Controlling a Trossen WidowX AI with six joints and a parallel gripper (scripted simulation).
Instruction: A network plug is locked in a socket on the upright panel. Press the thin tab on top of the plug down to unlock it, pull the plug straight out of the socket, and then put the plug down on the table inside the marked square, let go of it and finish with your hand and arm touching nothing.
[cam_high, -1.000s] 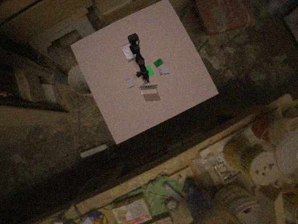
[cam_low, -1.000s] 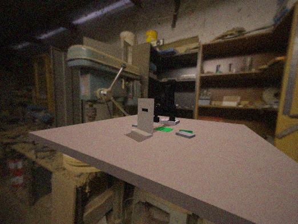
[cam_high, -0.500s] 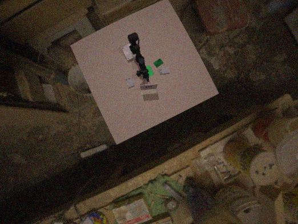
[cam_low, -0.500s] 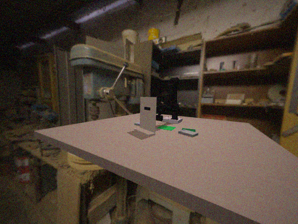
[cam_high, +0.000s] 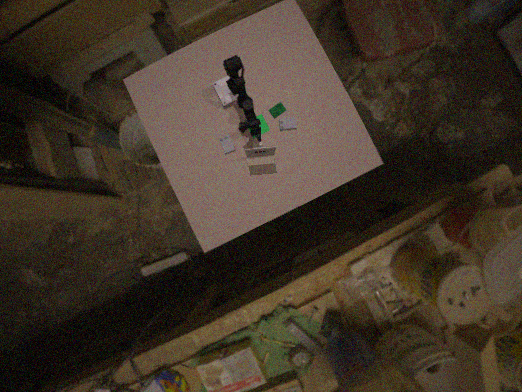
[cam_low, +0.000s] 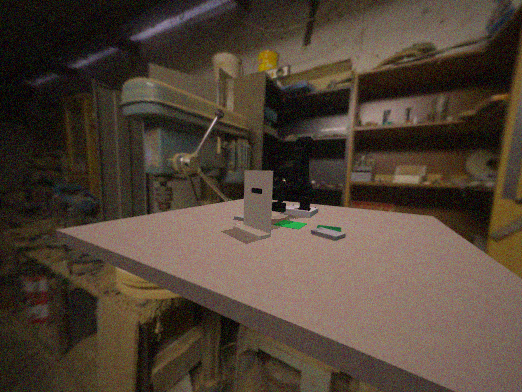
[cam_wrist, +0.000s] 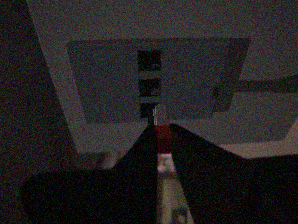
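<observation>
My gripper tip is now 160 mm above the green square, 130 mm past it and 60 mm to the right of it. From my gripper tip the other things lie so: plug: 10 mm ahead; then upright panel: 50 mm below, 50 mm ahead, 30 mm to the right; then dark green tile: 230 mm to the left, 160 mm below, 150 mm behind.
</observation>
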